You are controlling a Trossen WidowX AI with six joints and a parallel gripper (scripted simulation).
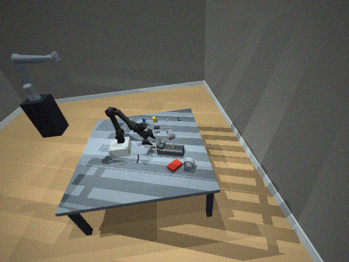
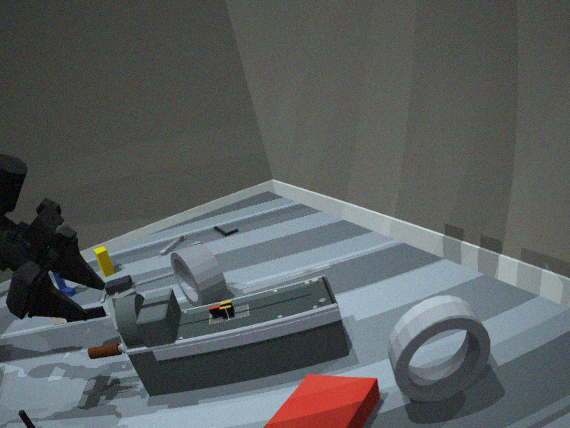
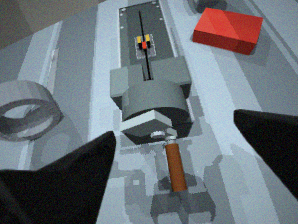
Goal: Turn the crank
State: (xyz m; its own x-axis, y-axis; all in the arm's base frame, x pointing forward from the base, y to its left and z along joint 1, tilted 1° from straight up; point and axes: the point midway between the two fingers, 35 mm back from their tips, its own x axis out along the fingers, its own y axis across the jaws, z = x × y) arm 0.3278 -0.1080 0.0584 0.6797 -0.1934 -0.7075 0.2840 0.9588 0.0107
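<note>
Now: the brown handle 20 mm behind my gripper tip, 10 mm to the left of it and 70 mm below it. From my gripper tip the other things lie so: yellow block: 20 mm behind, 570 mm to the left, 110 mm below; then blue clamp: 140 mm behind, 520 mm to the left, 80 mm below; then red pointer: 140 mm ahead, 30 mm to the right, 50 mm below.
</note>
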